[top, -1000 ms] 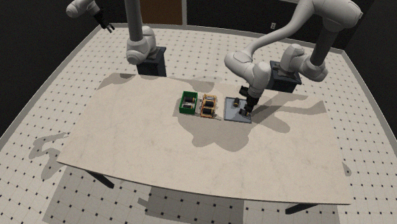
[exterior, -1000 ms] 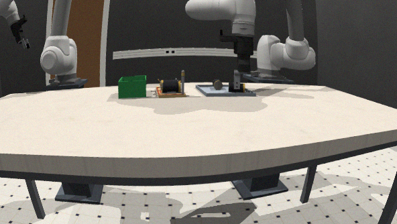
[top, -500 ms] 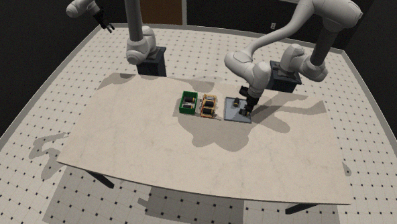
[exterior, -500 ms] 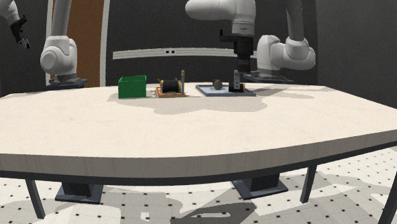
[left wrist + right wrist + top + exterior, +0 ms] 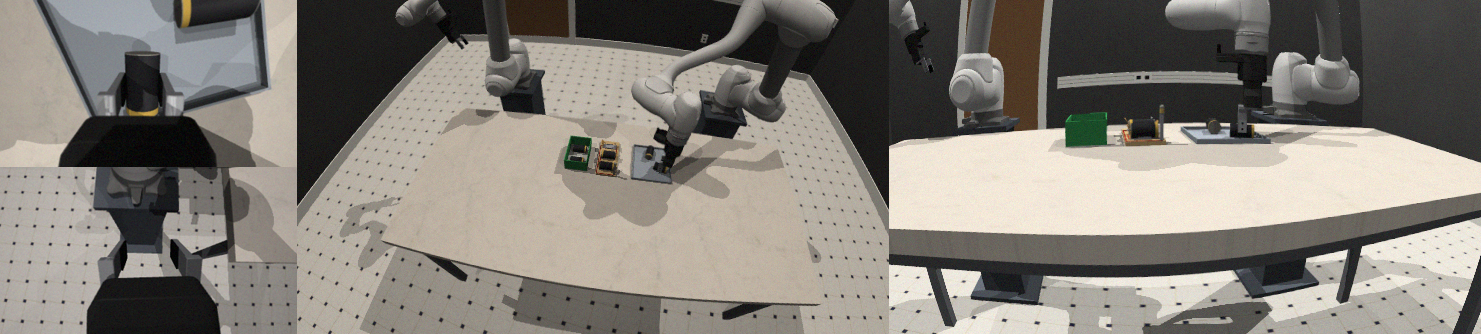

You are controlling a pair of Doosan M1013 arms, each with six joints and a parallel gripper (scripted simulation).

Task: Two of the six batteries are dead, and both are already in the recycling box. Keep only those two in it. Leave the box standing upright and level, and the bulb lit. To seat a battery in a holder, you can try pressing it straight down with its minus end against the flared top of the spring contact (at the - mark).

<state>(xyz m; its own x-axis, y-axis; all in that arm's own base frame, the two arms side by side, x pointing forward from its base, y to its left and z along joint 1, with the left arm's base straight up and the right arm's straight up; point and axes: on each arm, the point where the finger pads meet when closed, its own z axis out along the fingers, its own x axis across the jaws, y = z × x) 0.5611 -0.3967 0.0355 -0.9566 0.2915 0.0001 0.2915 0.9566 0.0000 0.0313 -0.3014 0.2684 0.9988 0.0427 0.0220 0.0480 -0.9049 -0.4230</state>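
Right now the grey tray is 30 mm behind my left hand, 40 mm to the right of it and 30 mm below it. Also, from my left hand: green recycling box 10 mm behind, 380 mm to the right, 20 mm below.
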